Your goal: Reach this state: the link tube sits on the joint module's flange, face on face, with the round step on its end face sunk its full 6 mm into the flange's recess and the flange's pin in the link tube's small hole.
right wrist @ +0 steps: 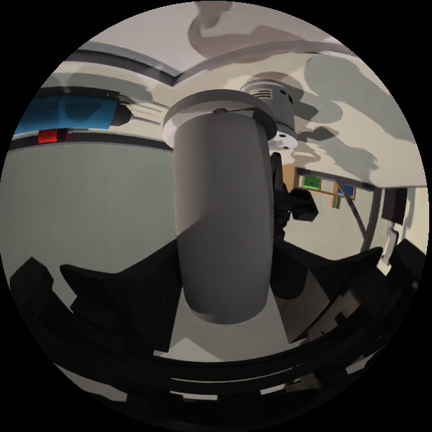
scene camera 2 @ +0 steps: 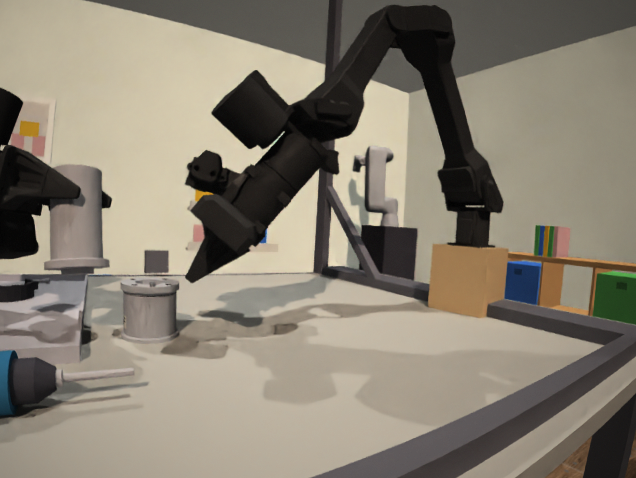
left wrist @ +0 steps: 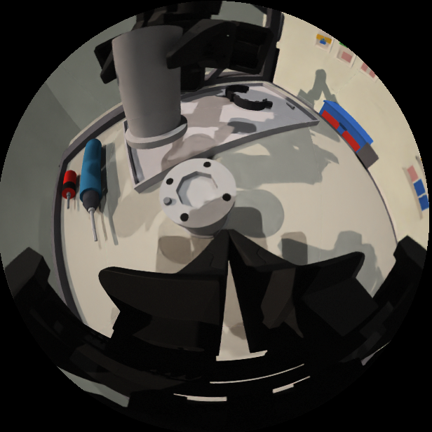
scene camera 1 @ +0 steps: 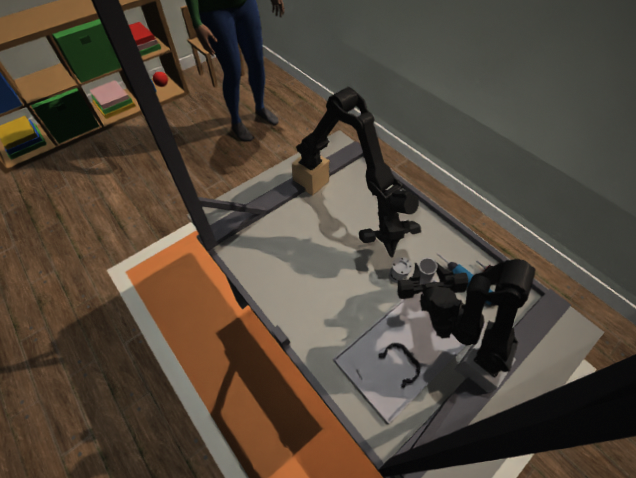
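Pixels of known places: left gripper, fingertip midpoint: (scene camera 2: 189, 280) (scene camera 1: 391, 256); right gripper, fingertip midpoint: (scene camera 2: 95, 198) (scene camera 1: 424, 262); left arm's base at its link origin: (scene camera 2: 471, 246) (scene camera 1: 310, 161); right arm's base at its link origin: (scene camera 1: 490, 360).
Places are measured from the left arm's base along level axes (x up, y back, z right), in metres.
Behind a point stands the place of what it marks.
The joint module (scene camera 1: 401, 268) @[x -0.057, y -0.495, z 0.142 m] (scene camera 2: 149, 313) @[x -0.079, y -0.501, z 0.109 m] (left wrist: 218, 181) (right wrist: 284, 106) stands upright on the table, its flange up, with an open recess, several dark holes and a small pin (left wrist: 167, 201). My right gripper (scene camera 2: 92, 196) @[x 0.037, y -0.551, z 0.139 m] (left wrist: 131, 69) (right wrist: 222, 238) is shut on the link tube (scene camera 1: 427, 266) @[x 0.063, y -0.568, z 0.164 m] (scene camera 2: 77, 215) @[x 0.018, y -0.570, z 0.127 m] (left wrist: 148, 82) (right wrist: 225, 210). The tube is roughly upright, flanged end down, above flange height and beside the module, apart from it. A short step shows under its flange in scene camera 2. My left gripper (scene camera 1: 391, 252) @[x -0.050, y -0.448, z 0.129 m] (scene camera 2: 191, 279) @[x -0.050, y -0.448, z 0.129 m] (left wrist: 226, 235) is shut and empty, its tips close beside and above the module's flange.
A shallow tray (scene camera 1: 362, 393) @[x -0.097, y -0.615, z 0.518 m] (left wrist: 170, 173) holds a black curved part (scene camera 1: 415, 359) @[x -0.085, y -0.679, z 0.352 m] (left wrist: 252, 104). A blue screwdriver (scene camera 2: 33, 380) @[x -0.085, y -0.617, z -0.007 m] (left wrist: 91, 165) (right wrist: 75, 112) and a red one (left wrist: 70, 180) (right wrist: 50, 135) lie near the table's edge. The left arm stands on a tan block (scene camera 1: 311, 174) @[x -0.001, y -0.044, z 0.048 m] (scene camera 2: 462, 282) @[x -0.059, y -0.050, z -0.011 m].
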